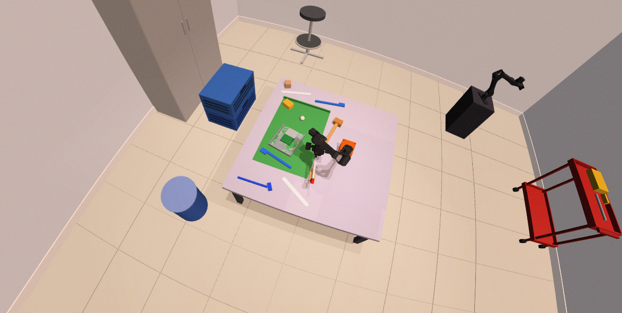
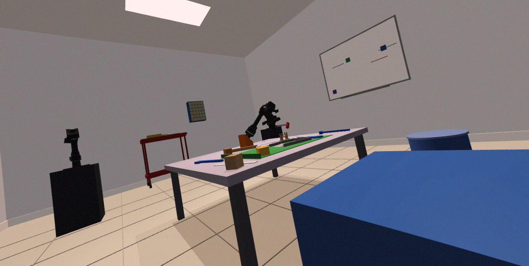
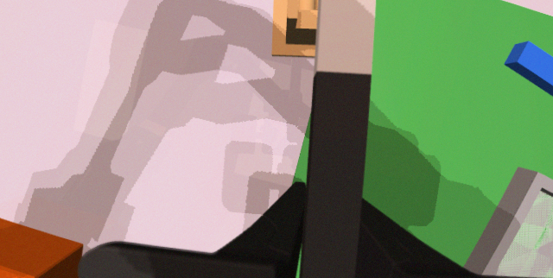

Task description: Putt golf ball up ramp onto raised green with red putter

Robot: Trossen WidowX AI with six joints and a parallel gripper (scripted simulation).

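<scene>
Now: gripper tip 30 mm past the red putter, 110 mm to the right of it and 20 mm below it. The rest, counted from my gripper tip: blue putter 350 mm ahead, 370 mm to the left, 110 mm below; white golf ball 250 mm ahead, 360 mm to the right, 100 mm below; orange block 430 mm ahead, 450 mm to the right, 100 mm below.
</scene>
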